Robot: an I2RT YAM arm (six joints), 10 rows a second.
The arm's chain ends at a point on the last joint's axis. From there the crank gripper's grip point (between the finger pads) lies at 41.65 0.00 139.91 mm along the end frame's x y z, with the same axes.
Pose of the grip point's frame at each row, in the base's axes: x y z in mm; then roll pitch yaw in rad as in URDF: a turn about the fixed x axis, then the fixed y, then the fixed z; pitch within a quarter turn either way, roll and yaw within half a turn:
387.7 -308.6 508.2 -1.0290 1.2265 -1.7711
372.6 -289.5 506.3 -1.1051 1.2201 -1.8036
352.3 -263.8 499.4 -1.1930 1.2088 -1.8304
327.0 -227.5 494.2 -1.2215 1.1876 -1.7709
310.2 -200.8 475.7 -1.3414 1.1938 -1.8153
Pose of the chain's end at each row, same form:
286.5 -204.4 523.1 -1.0290 1.2265 -1.7711
267.9 -189.3 523.8 -1.1051 1.2201 -1.8036
242.8 -169.5 520.1 -1.1930 1.2088 -1.8304
210.1 -142.6 514.9 -1.2215 1.1876 -1.7709
188.9 -124.2 502.7 -1.3414 1.1938 -1.8153

